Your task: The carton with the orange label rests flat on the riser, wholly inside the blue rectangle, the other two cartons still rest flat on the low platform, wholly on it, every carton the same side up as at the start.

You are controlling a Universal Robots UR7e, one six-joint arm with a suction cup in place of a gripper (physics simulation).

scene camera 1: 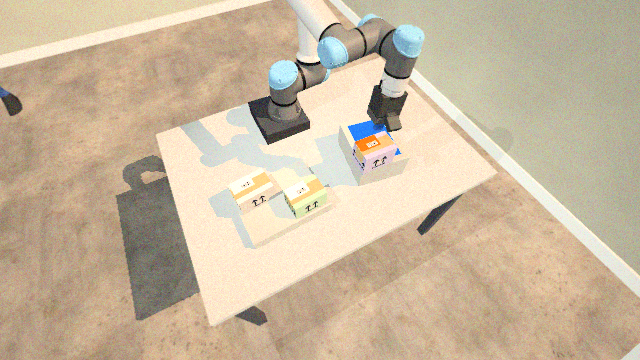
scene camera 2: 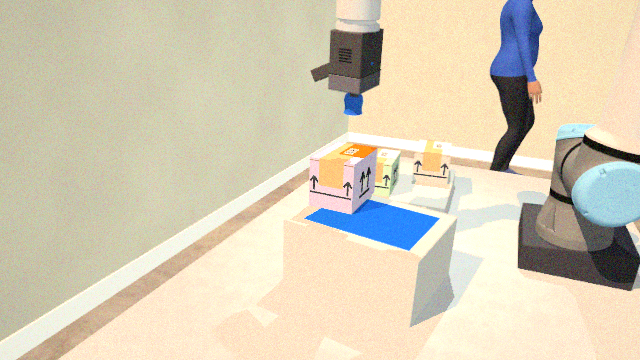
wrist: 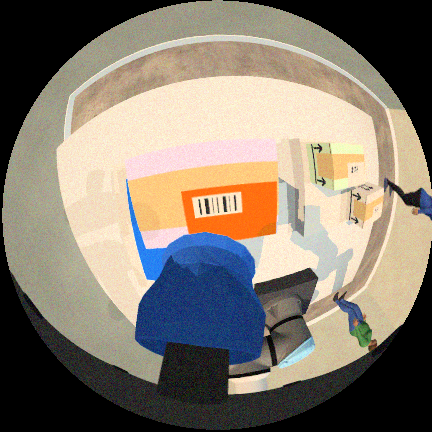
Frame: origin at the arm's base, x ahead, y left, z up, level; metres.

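Seen in the pictures: hand, tool point: (scene camera 1: pixel 378 127) (scene camera 2: pixel 353 112) (wrist: pixel 207 273); arm's base, link origin: (scene camera 1: pixel 284 110) (scene camera 2: pixel 573 232) (wrist: pixel 279 307).
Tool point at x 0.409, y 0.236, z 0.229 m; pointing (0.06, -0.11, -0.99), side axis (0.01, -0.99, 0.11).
Observation:
Pixels of each thing's top centre, then the offset from my tool point to it. Level surfaces: height alone.
- pink carton with the orange label, top centre: (wrist: pixel 203 196) (scene camera 2: pixel 345 152) (scene camera 1: pixel 375 144) 0.010 m ahead, 0.002 m left, 0.078 m down
- riser, top centre: (wrist: pixel 174 238) (scene camera 2: pixel 373 218) (scene camera 1: pixel 373 139) 0.080 m back, 0.053 m left, 0.173 m down
- blue rectangle, top centre: (wrist: pixel 174 238) (scene camera 2: pixel 373 218) (scene camera 1: pixel 373 139) 0.080 m back, 0.053 m left, 0.173 m down
- green carton, top centre: (wrist: pixel 351 164) (scene camera 2: pixel 379 155) (scene camera 1: pixel 305 191) 0.065 m ahead, 0.283 m right, 0.161 m down
- beige carton, top centre: (scene camera 2: pixel 434 146) (wrist: pixel 374 206) (scene camera 1: pixel 250 185) 0.022 m back, 0.462 m right, 0.163 m down
- low platform, top centre: (scene camera 2: pixel 406 180) (wrist: pixel 345 183) (scene camera 1: pixel 280 198) 0.017 m ahead, 0.372 m right, 0.245 m down
- table, surface height: 0.293 m down
The pink carton with the orange label (scene camera 1: pixel 381 161) (scene camera 2: pixel 330 192) (wrist: pixel 162 205) stands upright on the riser (scene camera 1: pixel 385 175) (scene camera 2: pixel 350 270). It covers part of the blue rectangle (scene camera 1: pixel 362 130) (scene camera 2: pixel 390 226) (wrist: pixel 155 262) and reaches past its edge on the side away from the robot base. My suction cup (scene camera 2: pixel 353 113) (wrist: pixel 212 250) is off and bare, hanging clear above the carton; it is hidden in scene camera 1. The green carton (scene camera 1: pixel 311 204) (scene camera 2: pixel 392 175) (wrist: pixel 337 167) and the beige carton (scene camera 1: pixel 257 198) (scene camera 2: pixel 432 160) (wrist: pixel 367 200) stand upright on the low platform (scene camera 1: pixel 265 228) (scene camera 2: pixel 435 196).
The robot base (scene camera 1: pixel 280 131) (scene camera 2: pixel 565 250) stands on the table (scene camera 1: pixel 220 295) beside the riser and platform. A wall (scene camera 2: pixel 150 125) runs along the riser's side of the table. A person in blue (scene camera 2: pixel 517 45) stands beyond the platform; a person in green (wrist: pixel 361 334) shows in the wrist view.

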